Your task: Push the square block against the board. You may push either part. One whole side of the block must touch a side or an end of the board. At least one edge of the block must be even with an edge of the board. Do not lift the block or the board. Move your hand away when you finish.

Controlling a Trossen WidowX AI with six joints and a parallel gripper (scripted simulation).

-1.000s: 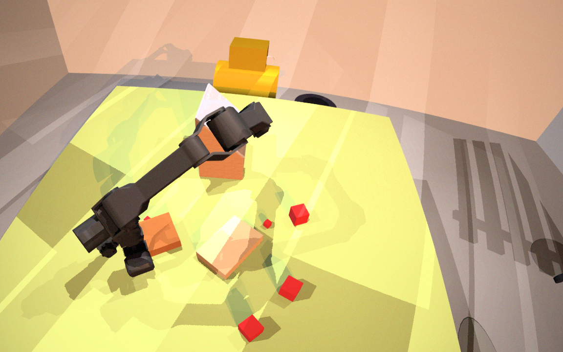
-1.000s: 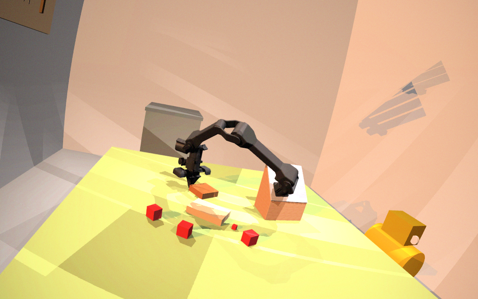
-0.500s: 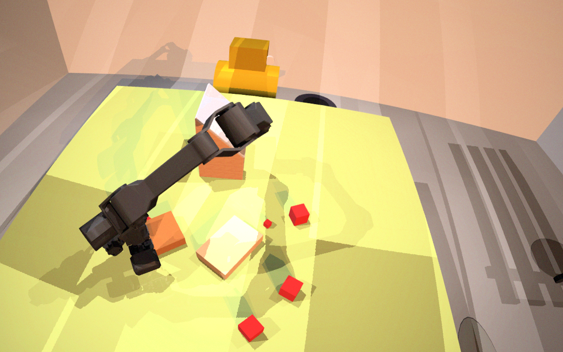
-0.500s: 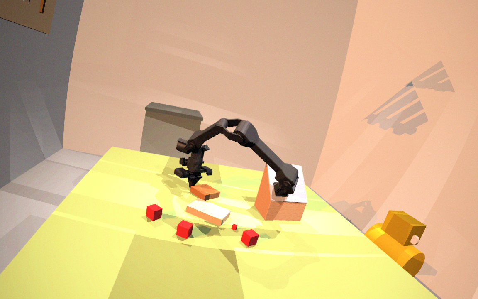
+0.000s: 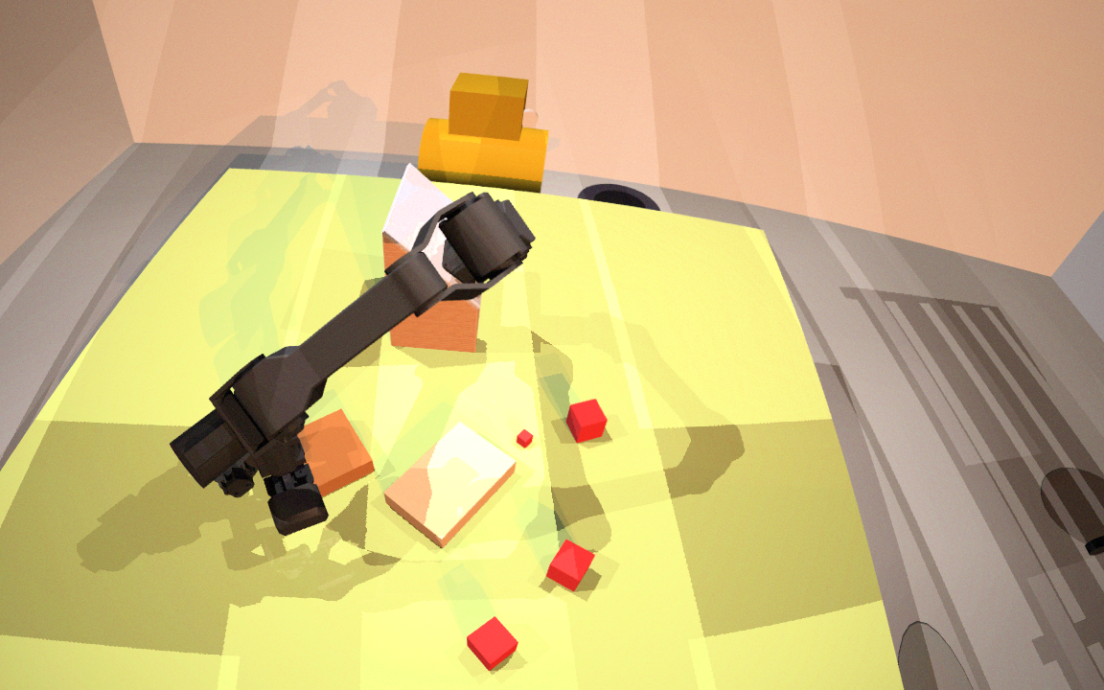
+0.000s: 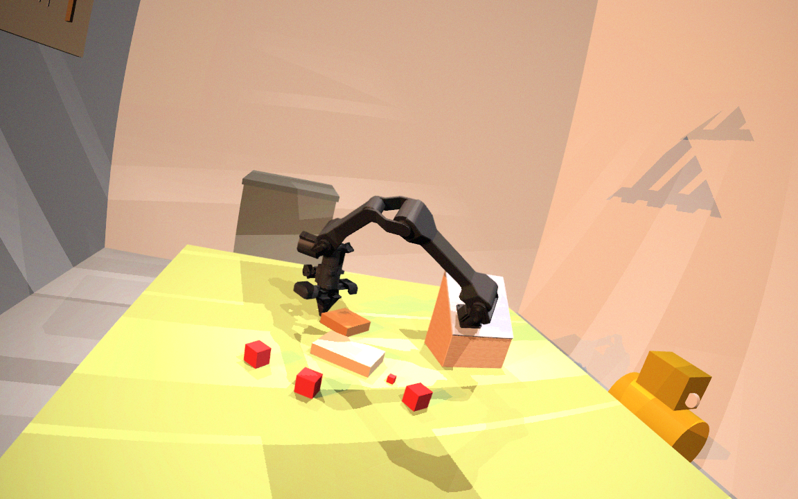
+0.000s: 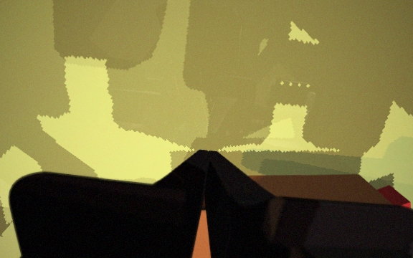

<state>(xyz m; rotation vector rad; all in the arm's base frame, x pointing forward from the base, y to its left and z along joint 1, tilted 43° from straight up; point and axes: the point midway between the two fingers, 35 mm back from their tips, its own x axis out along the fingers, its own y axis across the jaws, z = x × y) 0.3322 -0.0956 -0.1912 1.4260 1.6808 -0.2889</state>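
Now: gripper tip 60 mm past the square block and 30 mm to the right of it. Round my gripper tip: board 30 mm behind, 210 mm to the left.
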